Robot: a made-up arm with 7 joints. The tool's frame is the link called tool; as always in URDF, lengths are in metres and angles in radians. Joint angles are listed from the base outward. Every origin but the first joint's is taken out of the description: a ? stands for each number. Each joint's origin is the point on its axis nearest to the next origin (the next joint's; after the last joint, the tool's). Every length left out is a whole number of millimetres.
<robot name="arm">
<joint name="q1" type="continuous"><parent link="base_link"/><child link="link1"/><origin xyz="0.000 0.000 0.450"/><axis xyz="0 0 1"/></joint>
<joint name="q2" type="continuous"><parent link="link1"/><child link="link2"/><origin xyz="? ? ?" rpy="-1.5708 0.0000 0.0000"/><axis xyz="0 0 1"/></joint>
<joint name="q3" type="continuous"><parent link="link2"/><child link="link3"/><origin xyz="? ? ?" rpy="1.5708 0.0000 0.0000"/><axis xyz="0 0 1"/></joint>
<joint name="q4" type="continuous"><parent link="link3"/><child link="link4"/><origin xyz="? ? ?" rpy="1.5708 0.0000 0.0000"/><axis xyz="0 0 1"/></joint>
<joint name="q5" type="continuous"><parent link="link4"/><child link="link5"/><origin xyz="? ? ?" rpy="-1.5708 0.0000 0.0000"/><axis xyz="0 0 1"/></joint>
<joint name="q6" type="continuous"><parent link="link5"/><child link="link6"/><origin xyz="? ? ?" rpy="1.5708 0.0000 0.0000"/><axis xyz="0 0 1"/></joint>
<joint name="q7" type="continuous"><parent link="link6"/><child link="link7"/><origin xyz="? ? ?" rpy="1.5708 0.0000 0.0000"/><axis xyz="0 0 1"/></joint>
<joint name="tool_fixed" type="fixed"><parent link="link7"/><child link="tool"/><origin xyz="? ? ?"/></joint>
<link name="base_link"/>
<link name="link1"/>
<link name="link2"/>
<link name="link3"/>
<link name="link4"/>
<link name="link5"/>
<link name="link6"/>
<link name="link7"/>
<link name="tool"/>
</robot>
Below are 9 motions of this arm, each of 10 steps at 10 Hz.
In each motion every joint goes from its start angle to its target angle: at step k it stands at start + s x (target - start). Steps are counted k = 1, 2, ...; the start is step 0. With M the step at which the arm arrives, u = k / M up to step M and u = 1 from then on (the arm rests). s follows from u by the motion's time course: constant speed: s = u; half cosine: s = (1 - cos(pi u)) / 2; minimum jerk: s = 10 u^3 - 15 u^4 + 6 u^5.
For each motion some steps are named. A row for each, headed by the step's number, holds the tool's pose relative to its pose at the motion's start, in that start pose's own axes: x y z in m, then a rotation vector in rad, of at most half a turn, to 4 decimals.
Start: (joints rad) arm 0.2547 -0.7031 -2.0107 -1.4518 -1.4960 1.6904 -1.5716
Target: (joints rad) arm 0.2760 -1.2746 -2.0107 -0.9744 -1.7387 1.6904 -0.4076
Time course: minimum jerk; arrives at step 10
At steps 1, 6, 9, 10:
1: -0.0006 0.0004 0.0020 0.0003 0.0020 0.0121
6: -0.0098 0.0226 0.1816 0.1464 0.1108 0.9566
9: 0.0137 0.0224 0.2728 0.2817 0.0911 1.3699
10: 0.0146 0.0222 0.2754 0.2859 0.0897 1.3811

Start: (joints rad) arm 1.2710 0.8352 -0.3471 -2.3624 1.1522 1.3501 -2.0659
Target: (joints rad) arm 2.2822 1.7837 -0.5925 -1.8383 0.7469 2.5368 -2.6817
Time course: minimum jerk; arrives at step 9
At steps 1, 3, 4, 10:
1: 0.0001 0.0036 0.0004 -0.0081 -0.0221 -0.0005
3: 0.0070 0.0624 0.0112 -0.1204 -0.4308 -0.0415
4: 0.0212 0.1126 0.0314 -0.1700 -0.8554 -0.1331
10: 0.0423 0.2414 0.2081 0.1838 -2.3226 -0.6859

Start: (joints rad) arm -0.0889 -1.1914 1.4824 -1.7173 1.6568 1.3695 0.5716
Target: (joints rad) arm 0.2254 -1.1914 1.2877 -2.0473 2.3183 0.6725 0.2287
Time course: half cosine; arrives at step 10
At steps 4, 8, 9, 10:
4: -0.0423 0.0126 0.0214 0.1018 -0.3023 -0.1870
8: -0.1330 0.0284 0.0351 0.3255 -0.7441 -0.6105
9: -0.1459 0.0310 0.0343 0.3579 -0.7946 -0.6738
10: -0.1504 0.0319 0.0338 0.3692 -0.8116 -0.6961

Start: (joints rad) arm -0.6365 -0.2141 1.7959 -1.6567 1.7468 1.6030 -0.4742
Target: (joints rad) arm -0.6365 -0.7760 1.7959 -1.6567 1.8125 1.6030 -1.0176
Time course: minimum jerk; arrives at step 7
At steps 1, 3, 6, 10:
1: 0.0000 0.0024 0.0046 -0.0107 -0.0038 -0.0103
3: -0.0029 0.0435 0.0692 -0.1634 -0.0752 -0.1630
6: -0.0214 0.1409 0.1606 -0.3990 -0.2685 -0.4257
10: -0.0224 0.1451 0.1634 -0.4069 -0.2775 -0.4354

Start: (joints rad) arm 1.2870 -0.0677 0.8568 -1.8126 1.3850 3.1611 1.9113
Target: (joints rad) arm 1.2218 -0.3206 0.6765 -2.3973 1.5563 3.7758 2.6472
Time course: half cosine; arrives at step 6
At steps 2, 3, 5, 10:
2: 0.0244 -0.0054 -0.0394 0.2385 0.0185 0.1881
3: 0.0473 -0.0050 -0.0817 0.4864 -0.0110 0.3647
5: 0.0837 0.0114 -0.1552 0.9177 -0.1752 0.6259
10: 0.0890 0.0156 -0.1659 0.9827 -0.2130 0.6594

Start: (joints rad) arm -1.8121 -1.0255 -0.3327 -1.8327 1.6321 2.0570 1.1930
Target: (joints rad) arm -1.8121 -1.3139 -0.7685 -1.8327 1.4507 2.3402 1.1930
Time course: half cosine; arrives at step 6
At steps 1, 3, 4, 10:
1: -0.0071 -0.0010 -0.0202 0.0453 0.0063 -0.0164
3: -0.0445 0.0094 -0.1542 0.3440 0.0367 -0.1002
4: -0.0573 0.0285 -0.2322 0.5194 0.0474 -0.1300
10: -0.0627 0.0563 -0.3085 0.6956 0.0540 -0.1453

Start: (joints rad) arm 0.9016 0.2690 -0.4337 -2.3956 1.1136 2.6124 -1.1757
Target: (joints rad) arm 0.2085 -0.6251 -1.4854 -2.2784 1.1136 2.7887 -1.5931
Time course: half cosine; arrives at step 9
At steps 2, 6, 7, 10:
2: -0.0369 0.0533 -0.0806 -0.0856 0.1796 0.0946
6: -0.5107 0.1165 -0.3256 -0.6495 0.9640 0.7425
7: -0.6237 0.0750 -0.3112 -0.7657 1.0867 0.9085
10: -0.7127 0.0273 -0.2778 -0.8592 1.1833 1.0626

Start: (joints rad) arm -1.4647 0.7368 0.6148 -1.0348 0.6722 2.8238 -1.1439
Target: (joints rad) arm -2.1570 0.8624 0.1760 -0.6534 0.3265 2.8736 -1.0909
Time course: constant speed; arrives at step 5
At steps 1, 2, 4, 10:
1: -0.0125 0.0843 -0.0798 -0.2535 -0.0250 -0.0460
2: -0.0263 0.1482 -0.1715 -0.5023 -0.0713 -0.0960
4: -0.0541 0.2125 -0.3684 -0.9772 -0.2308 -0.2025
10: -0.0668 0.2157 -0.4637 -1.1980 -0.3456 -0.2562

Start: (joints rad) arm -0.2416 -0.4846 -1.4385 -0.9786 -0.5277 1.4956 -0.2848
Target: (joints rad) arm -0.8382 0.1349 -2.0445 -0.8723 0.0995 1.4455 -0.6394
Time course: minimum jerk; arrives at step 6
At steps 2, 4, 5, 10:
2: -0.0226 0.0154 -0.0275 -0.0959 -0.0403 0.0731
4: -0.0823 0.0134 -0.1200 -0.3918 -0.1066 0.2661
5: -0.0928 -0.0034 -0.1466 -0.4942 -0.1221 0.3089
10: -0.0942 -0.0077 -0.1516 -0.5159 -0.1255 0.3162

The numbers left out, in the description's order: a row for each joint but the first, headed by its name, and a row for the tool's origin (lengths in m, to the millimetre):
q2: 0.000 0.000 0.000
q3: 0.000 -0.365 0.000
q4: 0.094 0.000 0.000
q5: -0.051 0.239 0.000
q6: 0.000 0.000 0.000
q7: 0.134 0.000 0.000
tool: 0.000 0.000 0.000

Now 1 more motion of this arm.
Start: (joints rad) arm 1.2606 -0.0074 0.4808 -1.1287 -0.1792 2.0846 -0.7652
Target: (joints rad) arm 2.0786 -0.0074 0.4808 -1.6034 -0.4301 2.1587 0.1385
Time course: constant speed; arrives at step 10
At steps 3, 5, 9, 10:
3: 0.0634 -0.0869 0.0193 0.1523 0.0291 0.0594
5: 0.0983 -0.1554 0.0177 0.2433 0.0339 0.0824
9: 0.1380 -0.3065 -0.0197 0.3931 0.0249 0.0938
10: 0.1400 -0.3451 -0.0353 0.4237 0.0214 0.0906

